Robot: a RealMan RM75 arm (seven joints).
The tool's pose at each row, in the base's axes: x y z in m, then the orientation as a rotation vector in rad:
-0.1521, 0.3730, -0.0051, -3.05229, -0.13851, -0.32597
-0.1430, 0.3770, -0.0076, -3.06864, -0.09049, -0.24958
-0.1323, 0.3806, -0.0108, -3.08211, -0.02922, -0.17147
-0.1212, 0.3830, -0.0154, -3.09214, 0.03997, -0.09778
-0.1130, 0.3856, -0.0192, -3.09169, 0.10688, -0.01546
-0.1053, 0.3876, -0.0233, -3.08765, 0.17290, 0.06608
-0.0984, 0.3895, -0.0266, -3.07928, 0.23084, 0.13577
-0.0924, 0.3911, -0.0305, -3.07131, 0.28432, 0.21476
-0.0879, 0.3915, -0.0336, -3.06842, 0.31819, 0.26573
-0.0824, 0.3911, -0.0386, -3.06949, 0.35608, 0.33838
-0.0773, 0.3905, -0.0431, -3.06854, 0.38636, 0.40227
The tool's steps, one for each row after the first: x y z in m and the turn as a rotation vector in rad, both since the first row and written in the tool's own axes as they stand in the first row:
0.0087, -0.0029, 0.0046, -0.00856, -0.04960, 0.03237
0.0187, -0.0053, 0.0103, -0.01751, -0.09964, 0.07315
0.0287, -0.0063, 0.0172, -0.02708, -0.14631, 0.11872
0.0361, -0.0079, 0.0228, -0.02894, -0.19794, 0.16380
0.0429, -0.0089, 0.0286, -0.03068, -0.24908, 0.20839
0.0490, -0.0099, 0.0334, -0.03027, -0.29274, 0.24789
0.0542, -0.0107, 0.0386, -0.03252, -0.34271, 0.28440
0.0579, -0.0105, 0.0425, -0.03763, -0.37500, 0.30697
0.0622, -0.0093, 0.0485, -0.05021, -0.42114, 0.33134
0.0661, -0.0079, 0.0539, -0.06059, -0.46164, 0.35082

